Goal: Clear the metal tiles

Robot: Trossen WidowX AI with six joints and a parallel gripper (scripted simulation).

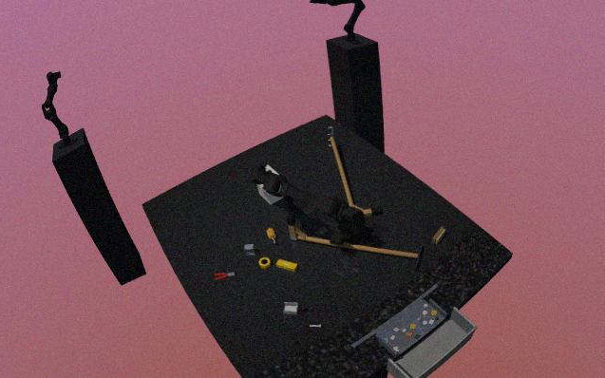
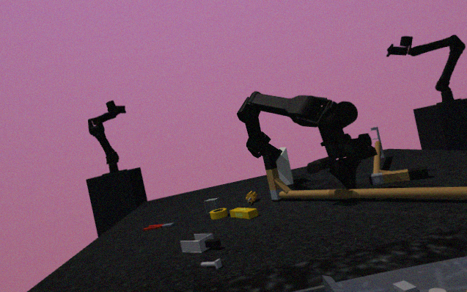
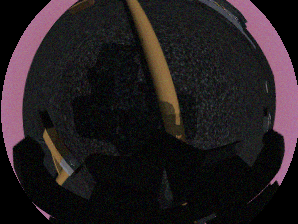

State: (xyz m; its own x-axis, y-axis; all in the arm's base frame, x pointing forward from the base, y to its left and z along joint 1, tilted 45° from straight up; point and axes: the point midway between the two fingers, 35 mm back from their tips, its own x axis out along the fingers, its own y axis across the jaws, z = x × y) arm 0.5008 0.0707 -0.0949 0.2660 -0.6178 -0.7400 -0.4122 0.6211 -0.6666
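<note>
Now: the long scraper 50 mm above my gripper tip and 40 mm ahead of it. Round my gripper tip: yellow tape ring 360 mm to the right, 120 mm behind, 10 mm below; yellow block 290 mm to the right, 50 mm behind; yellow-handled screwdriver 260 mm to the right, 250 mm behind.
</note>
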